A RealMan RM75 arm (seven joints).
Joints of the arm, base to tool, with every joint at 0 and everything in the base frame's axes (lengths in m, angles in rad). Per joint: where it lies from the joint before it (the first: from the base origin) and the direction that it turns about. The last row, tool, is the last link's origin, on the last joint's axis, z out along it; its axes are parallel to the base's.
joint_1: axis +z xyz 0 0 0.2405
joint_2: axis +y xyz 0 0 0
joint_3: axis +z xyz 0 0 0.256
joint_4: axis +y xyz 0 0 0
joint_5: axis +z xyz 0 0 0.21
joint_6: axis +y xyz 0 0 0
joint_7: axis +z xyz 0 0 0.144
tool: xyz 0 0 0
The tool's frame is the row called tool.
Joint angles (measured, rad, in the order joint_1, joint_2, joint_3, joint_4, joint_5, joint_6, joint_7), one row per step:
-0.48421, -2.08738, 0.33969, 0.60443, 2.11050, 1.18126, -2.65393
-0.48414, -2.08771, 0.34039, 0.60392, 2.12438, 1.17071, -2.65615
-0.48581, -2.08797, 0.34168, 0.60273, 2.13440, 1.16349, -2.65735
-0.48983, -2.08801, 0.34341, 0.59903, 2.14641, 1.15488, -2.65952
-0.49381, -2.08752, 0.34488, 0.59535, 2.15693, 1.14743, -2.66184
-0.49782, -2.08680, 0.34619, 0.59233, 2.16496, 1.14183, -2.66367
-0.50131, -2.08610, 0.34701, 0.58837, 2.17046, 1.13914, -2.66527
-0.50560, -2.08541, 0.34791, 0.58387, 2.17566, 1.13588, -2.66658
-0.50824, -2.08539, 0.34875, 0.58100, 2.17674, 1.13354, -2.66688
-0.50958, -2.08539, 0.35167, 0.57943, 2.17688, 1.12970, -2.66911
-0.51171, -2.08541, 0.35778, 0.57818, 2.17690, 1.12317, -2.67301
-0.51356, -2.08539, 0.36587, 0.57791, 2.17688, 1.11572, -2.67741
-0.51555, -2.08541, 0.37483, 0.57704, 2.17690, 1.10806, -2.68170
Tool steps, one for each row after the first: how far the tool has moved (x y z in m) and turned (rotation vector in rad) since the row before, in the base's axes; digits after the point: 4 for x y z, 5 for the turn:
-0.0021, -0.0006, -0.0011, -0.00668, 0.01249, 0.00918
-0.0008, 0.0001, -0.0011, -0.00604, 0.00884, 0.00416
-0.0004, 0.0006, -0.0018, -0.00856, 0.00872, 0.00390
-0.0003, 0.0007, -0.0014, -0.00747, 0.00750, 0.00324
0.0001, 0.0009, -0.0010, -0.00580, 0.00593, 0.00140
0.0004, 0.0006, -0.0011, -0.00552, 0.00192, 0.00031
0.0007, 0.0009, -0.0012, -0.00537, 0.00193, -0.00025
0.0006, 0.0007, -0.0008, -0.00197, 0.00010, -0.00051
0.0002, 0.0005, -0.0005, -0.00129, 0.00084, 0.00161
0.0004, 0.0010, -0.0007, -0.00202, 0.00275, 0.00196
0.0004, 0.0011, -0.0006, -0.00234, 0.00453, 0.00185
0.0005, 0.0011, -0.0008, -0.00324, 0.00469, 0.00149

